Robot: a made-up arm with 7 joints.
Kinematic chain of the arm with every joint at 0, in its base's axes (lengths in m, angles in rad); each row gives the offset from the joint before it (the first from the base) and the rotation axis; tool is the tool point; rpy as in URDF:
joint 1: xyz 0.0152 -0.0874 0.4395 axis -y
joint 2: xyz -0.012 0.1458 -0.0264 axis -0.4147 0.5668 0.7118
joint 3: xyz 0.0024 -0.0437 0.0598 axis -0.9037 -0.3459 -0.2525
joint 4: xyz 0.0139 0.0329 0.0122 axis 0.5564 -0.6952 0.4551
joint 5: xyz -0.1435 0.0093 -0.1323 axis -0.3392 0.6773 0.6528
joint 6: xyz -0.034 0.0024 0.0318 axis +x
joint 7: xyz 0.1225 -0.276 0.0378 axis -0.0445 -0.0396 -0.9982
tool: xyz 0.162 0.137 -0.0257 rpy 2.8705 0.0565 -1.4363
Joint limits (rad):
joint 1: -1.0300..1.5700
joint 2: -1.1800..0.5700
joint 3: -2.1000..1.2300
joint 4: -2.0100..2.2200
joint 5: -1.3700..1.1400
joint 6: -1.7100..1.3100
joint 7: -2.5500..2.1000
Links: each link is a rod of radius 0.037 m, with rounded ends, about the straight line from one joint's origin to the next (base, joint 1, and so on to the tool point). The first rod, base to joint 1, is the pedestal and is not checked.
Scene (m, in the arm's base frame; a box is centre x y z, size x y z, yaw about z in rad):
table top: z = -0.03
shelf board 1: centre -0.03 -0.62 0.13 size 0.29 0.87 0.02 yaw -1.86
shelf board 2: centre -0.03 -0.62 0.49 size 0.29 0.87 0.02 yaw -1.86
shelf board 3: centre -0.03 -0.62 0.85 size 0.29 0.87 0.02 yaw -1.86
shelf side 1: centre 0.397 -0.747 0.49 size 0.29 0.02 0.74 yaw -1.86
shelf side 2: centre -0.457 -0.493 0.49 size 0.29 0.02 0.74 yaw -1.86
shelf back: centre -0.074 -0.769 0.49 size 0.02 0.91 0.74 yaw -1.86
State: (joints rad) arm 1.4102 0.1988 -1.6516 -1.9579 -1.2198 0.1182 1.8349
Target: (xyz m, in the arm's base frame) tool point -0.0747 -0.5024 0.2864
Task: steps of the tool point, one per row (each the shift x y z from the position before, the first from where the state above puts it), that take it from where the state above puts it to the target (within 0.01 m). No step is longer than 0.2 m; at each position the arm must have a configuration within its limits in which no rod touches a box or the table.
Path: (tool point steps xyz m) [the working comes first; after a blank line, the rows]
Joints at the target: 1.3471 0.0506 -1.3220 -1.6663 -1.1875 0.6573 1.7347
Straight joint move there: touches shelf board 2.

1: 0.1407 0.0024 -0.0442
2: 0.1395 0.0489 -0.0572
3: 0.1172 0.0973 -0.0591
4: 0.0768 0.1361 -0.0474
5: 0.0252 0.1555 -0.0240
6: -0.0245 -0.1785 -0.0124
7: -0.0916 -0.1498 -0.0283
8: -0.1276 -0.0913 -0.0523
9: -0.1223 -0.0241 -0.0718
10: -0.0068 0.0117 -0.0088
11: -0.0106 0.0162 0.0025

